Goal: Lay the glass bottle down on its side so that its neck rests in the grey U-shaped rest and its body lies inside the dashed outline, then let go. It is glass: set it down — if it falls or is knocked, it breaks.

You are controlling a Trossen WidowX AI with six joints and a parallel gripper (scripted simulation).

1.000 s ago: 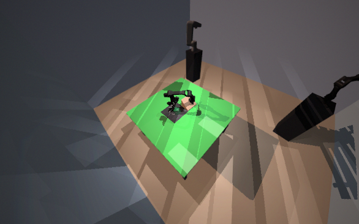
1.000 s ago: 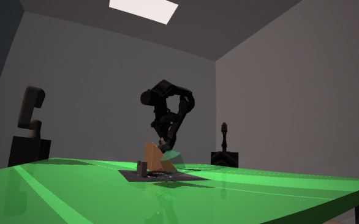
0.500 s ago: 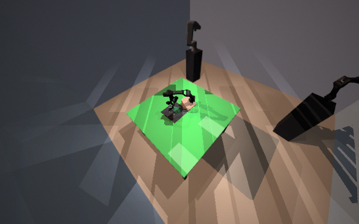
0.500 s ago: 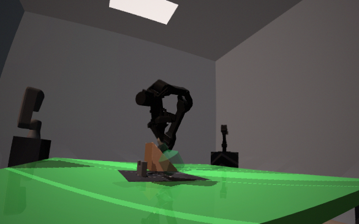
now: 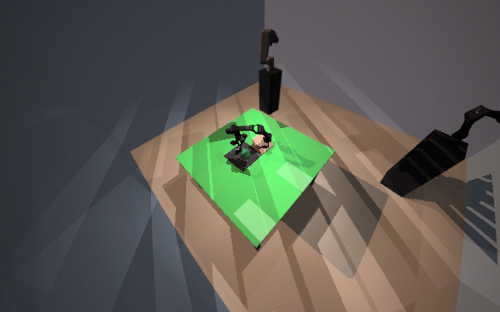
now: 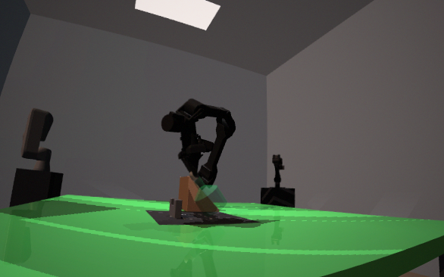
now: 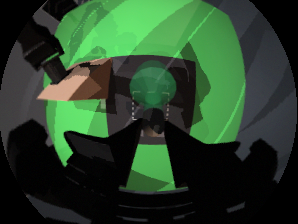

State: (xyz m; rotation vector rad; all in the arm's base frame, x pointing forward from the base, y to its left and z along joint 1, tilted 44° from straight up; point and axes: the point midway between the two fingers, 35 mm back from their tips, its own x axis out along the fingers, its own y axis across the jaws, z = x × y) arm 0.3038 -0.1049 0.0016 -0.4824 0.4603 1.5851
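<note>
The green glass bottle is 40 mm below my gripper tip and 30 mm to the left of it. From my gripper tip the other things lie so: dark mat 140 mm below, 20 mm to the left.
</note>
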